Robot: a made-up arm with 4 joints. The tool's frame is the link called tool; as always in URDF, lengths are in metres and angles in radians. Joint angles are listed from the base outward. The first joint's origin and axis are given. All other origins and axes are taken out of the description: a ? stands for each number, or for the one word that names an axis. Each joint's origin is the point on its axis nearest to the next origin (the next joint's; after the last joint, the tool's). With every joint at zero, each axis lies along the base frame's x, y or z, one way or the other. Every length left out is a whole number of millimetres.
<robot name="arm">
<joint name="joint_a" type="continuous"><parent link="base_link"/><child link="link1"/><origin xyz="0.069 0 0.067" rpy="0 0 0"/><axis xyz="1 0 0"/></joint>
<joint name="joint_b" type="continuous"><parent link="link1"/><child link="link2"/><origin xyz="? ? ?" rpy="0 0 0"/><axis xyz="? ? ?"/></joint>
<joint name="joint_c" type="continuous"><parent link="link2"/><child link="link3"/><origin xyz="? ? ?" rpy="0 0 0"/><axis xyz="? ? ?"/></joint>
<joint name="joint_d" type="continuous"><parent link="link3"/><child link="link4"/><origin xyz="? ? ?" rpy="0 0 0"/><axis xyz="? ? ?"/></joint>
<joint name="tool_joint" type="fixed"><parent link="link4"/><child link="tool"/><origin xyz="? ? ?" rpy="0 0 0"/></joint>
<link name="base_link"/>
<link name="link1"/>
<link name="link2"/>
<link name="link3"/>
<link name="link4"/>
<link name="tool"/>
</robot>
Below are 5 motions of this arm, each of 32 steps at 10 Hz.
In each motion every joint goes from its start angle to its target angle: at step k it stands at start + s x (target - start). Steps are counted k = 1, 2, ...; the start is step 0. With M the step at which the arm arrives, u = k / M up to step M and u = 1 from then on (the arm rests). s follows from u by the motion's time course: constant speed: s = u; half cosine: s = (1 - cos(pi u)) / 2; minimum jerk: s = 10 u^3 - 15 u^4 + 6 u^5.
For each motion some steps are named. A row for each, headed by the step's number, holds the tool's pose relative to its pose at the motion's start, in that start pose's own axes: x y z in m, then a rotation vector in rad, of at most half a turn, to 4 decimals.
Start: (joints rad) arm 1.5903 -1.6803 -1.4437 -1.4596
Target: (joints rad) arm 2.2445 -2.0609 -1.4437 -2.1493
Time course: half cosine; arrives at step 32
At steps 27, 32:
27: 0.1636 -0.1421 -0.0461 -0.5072 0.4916 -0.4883
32: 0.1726 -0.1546 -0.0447 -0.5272 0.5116 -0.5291

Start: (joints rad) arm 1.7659 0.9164 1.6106 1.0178
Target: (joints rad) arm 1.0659 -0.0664 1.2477 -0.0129
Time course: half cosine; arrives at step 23
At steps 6, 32:
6: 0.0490 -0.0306 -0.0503 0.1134 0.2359 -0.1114
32: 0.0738 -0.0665 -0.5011 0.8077 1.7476 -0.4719

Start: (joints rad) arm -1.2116 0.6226 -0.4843 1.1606
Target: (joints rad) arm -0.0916 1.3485 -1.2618 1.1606
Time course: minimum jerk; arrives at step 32
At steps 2, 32:
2: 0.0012 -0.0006 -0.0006 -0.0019 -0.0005 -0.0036
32: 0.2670 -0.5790 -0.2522 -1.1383 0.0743 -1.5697

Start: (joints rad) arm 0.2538 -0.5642 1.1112 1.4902
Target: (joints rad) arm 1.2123 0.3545 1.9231 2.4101
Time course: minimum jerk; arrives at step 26
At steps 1, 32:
1: -0.0001 -0.0001 0.0004 0.0007 -0.0011 0.0003
32: -0.3464 -0.3373 0.2455 1.1736 -1.8634 0.5235

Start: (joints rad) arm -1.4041 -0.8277 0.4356 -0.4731
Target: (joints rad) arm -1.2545 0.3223 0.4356 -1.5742
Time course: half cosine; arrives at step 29
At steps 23, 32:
23: -0.0660 0.0143 -0.1593 -0.2048 -0.0103 -0.2245
32: -0.0632 0.0095 -0.1760 -0.2027 -0.0145 -0.2605

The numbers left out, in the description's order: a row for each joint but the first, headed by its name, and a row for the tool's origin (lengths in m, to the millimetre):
joint_b: xyz 0 0.194 0.235, axis 0 -1 0
joint_c: xyz 0.079 0 0.15, axis 0 0 1
joint_d: xyz -0.091 0.168 0, axis 0 -1 0
tool: xyz 0.061 0 0.118

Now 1 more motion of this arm.
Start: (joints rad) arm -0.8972 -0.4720 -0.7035 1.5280
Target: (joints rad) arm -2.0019 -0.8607 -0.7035 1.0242
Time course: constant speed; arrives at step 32
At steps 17, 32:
17: -0.2601 0.2339 -0.0840 -0.4034 0.0934 0.4415
32: -0.4991 0.2956 -0.2855 -0.9131 0.1503 0.6513

